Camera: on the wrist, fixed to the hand. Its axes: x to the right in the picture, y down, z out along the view.
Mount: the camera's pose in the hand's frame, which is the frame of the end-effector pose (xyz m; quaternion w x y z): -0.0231 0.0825 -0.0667 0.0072 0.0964 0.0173 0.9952
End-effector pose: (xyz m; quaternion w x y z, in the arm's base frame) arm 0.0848 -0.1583 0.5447 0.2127 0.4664 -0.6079 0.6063
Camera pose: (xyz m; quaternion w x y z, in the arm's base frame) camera 0.0072 -0.1028 0.4928 0.6363 0.5916 0.4064 -0.2827
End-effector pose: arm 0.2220 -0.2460 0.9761 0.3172 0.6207 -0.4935 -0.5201
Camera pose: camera 0.2633 -0.2579 1.0758 0.4686 -0.4471 -0.6659 0.3702
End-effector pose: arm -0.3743 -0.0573 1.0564 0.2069 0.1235 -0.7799 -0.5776
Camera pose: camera -0.3190 -0.0791 1.1473 0.5779 -0.7453 -0.1806 0.2791
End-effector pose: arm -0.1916 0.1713 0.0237 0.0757 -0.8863 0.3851 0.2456
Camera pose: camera -0.2393 0.1076 0.0975 0.1651 -0.3799 -0.9098 -0.0246
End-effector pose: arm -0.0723 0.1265 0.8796 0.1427 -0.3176 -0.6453 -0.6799
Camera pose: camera -0.0215 0.0465 0.9326 0.7195 -0.6190 0.2484 0.1938
